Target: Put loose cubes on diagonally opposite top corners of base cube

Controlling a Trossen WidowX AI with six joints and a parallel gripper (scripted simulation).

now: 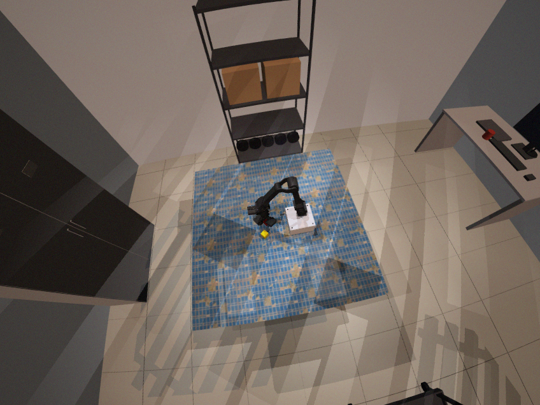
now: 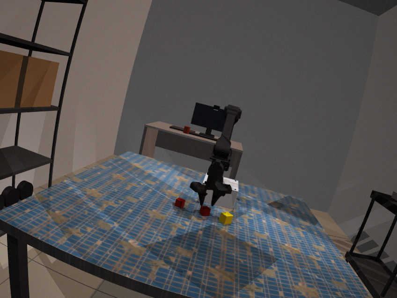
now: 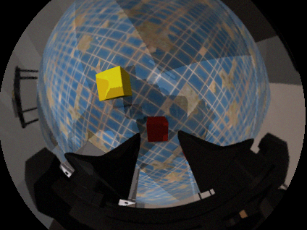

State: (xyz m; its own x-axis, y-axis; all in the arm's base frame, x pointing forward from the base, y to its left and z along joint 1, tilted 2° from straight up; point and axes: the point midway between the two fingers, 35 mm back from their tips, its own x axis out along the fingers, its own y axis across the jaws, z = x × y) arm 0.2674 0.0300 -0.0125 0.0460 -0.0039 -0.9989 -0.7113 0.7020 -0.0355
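The yellow cube lies 1 cm ahead of my gripper tip, 10 cm to the left of it and 2 cm below it.
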